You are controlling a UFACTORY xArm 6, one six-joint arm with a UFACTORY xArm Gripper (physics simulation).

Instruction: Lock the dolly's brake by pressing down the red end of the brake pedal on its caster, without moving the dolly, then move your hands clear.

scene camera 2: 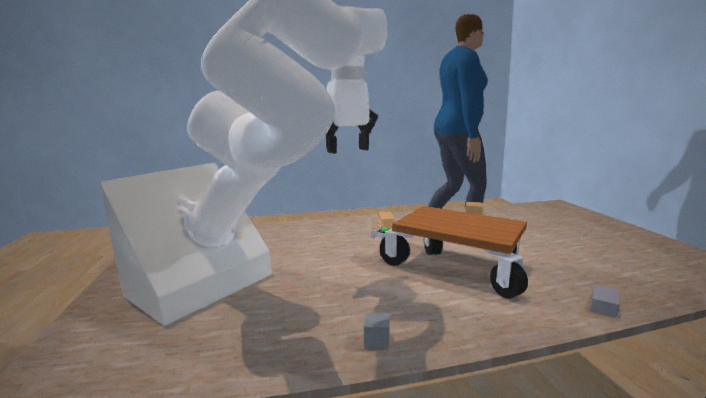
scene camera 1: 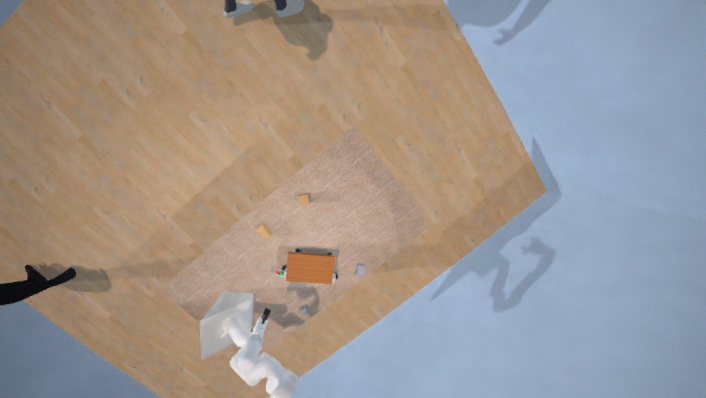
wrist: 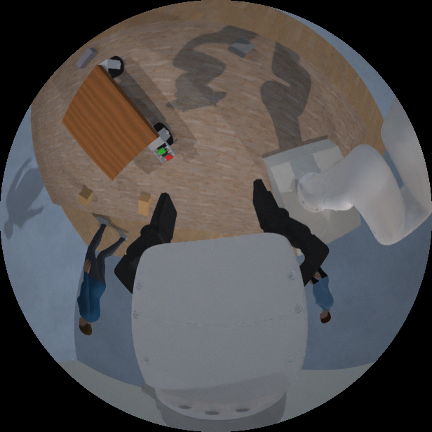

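Pixels of known places: gripper, fingertip midpoint: point(scene camera 2: 348, 151) point(scene camera 1: 264, 315); arm's base, link origin: point(scene camera 2: 209, 225) point(scene camera 1: 231, 321).
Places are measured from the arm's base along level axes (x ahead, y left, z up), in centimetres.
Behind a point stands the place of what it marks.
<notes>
The dolly point(scene camera 1: 310, 268) @(x 62.2, y -14.7, z -2.8 cm) point(scene camera 2: 460, 227) @(x 59.5, y -18.1, z -2.8 cm) point(wrist: 110, 122) has an orange-brown wooden deck and black caster wheels, and stands upright. The brake pedal is on the caster at its end nearest the arm base. The pedal's red end point(scene camera 1: 277, 272) @(x 43.7, y -1.4, z -7.1 cm) point(wrist: 169, 157) points outward, and its green end point(scene camera 1: 281, 273) @(x 45.4, y -3.6, z -6.1 cm) point(scene camera 2: 384, 230) @(x 44.7, y -4.5, z -6.0 cm) point(wrist: 161, 151) lies nearer the deck. The pedal's tilt is too small to tell. My gripper point(scene camera 1: 266, 311) @(x 33.2, y -8.4, z 16.8 cm) point(scene camera 2: 348, 149) @(x 33.2, y -8.4, z 16.8 cm) point(wrist: 211, 195) is open and empty, well above the floor and off to the arm-base side of the pedal, apart from the dolly.
The arm's pale wedge base point(scene camera 1: 212, 340) @(x -10.4, y 2.6, z 8.4 cm) point(scene camera 2: 145, 220) @(x -13.4, y -4.2, z 4.1 cm) stands left of the dolly. Two orange blocks point(scene camera 1: 304, 199) @(x 93.0, y 17.2, z -9.3 cm) point(scene camera 1: 264, 231) @(x 59.2, y 22.6, z -10.9 cm) lie beyond it. Grey blocks point(scene camera 2: 376, 331) @(x 27.3, y -38.6, z -11.6 cm) point(scene camera 2: 605, 301) @(x 75.9, y -47.8, z -12.2 cm) lie on the near side. A person in blue point(scene camera 2: 462, 95) point(wrist: 90, 295) stands behind; another person point(wrist: 323, 295) shows in the wrist view.
</notes>
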